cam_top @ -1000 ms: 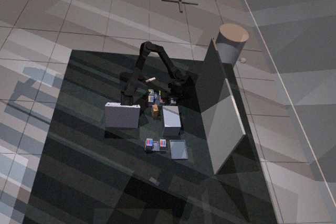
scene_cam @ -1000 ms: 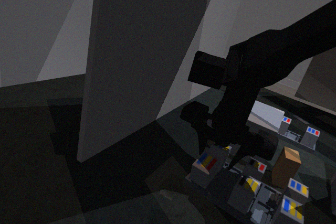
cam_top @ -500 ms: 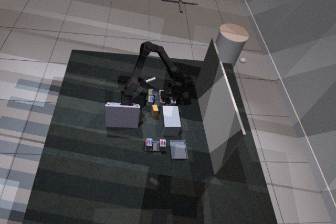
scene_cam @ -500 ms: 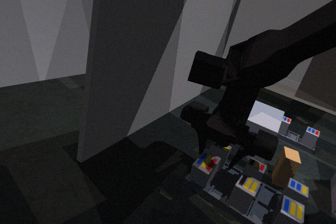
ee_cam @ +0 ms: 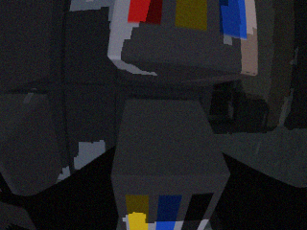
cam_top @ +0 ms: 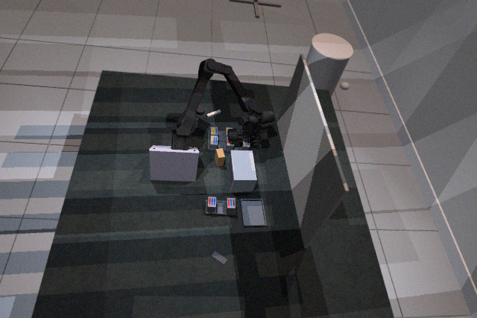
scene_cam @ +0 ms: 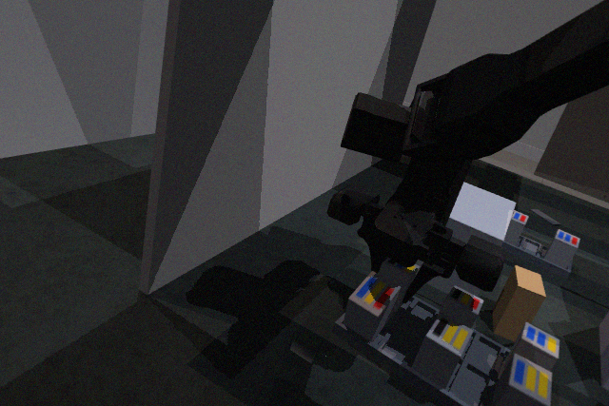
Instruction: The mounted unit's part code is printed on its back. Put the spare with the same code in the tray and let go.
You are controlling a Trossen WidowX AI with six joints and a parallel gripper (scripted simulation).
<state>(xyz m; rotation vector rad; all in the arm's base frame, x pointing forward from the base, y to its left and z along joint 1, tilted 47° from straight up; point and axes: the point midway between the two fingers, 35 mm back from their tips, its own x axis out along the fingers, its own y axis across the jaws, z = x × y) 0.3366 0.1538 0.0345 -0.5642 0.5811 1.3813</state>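
Now: gripper tip 35 cm to the left of the grey tray, 2 cm past it and 1 cm above it. Round my gripper tip: grey spare block (3 cm above); then mounted unit (16 cm to the right, 5 cm behind, 3 cm above); then brown block (13 cm behind, 8 cm to the right, 2 cm above).
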